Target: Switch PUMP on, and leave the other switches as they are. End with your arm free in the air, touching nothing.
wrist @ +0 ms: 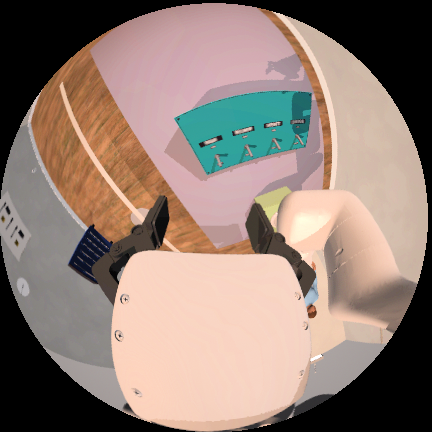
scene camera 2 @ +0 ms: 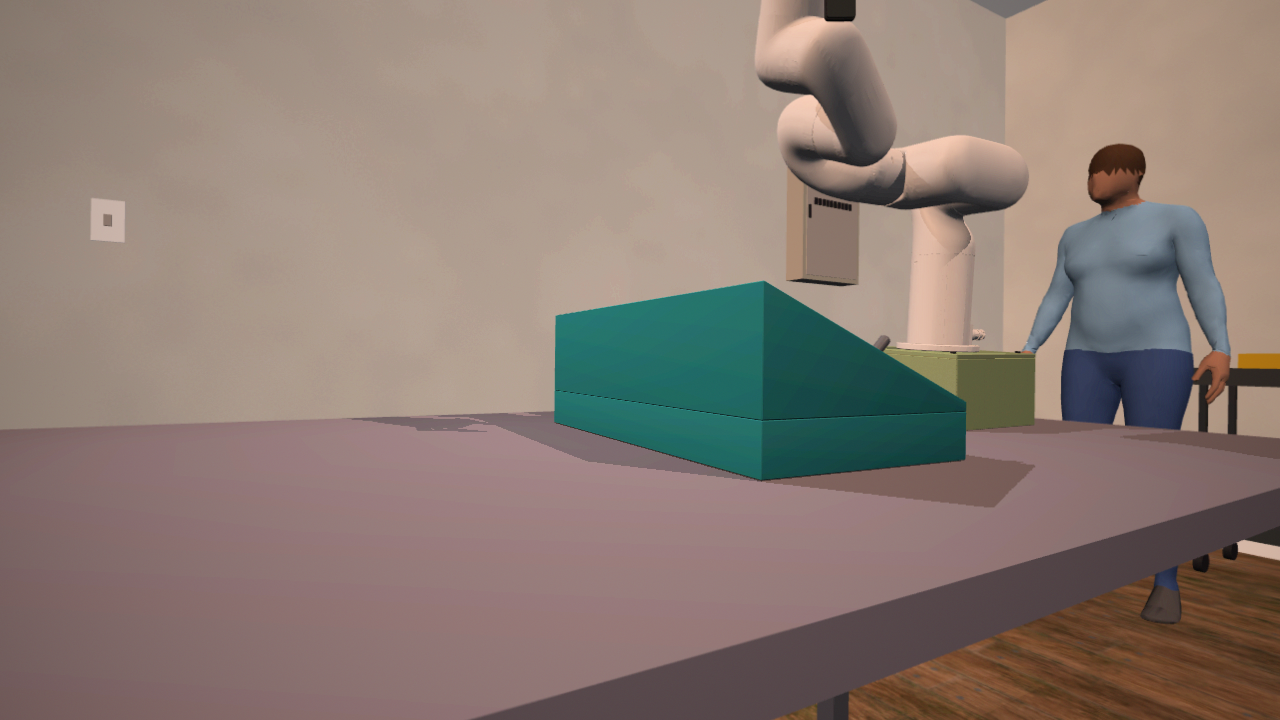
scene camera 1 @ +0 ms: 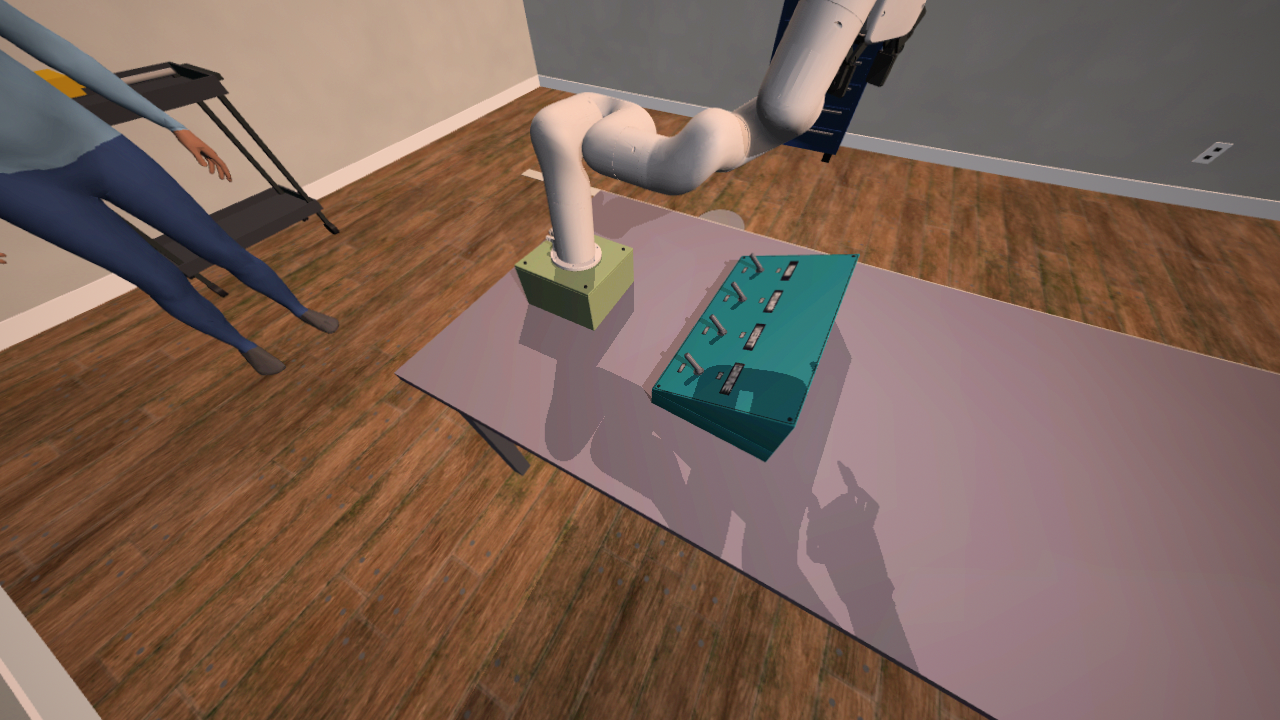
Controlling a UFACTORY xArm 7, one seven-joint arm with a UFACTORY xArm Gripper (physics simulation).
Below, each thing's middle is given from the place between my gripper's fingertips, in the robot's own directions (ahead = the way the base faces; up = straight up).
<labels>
I see the teal switch panel (scene camera 2: 745, 378) 30 mm ahead of my hand, 200 mm to the right of it and 380 mm below it.
</labels>
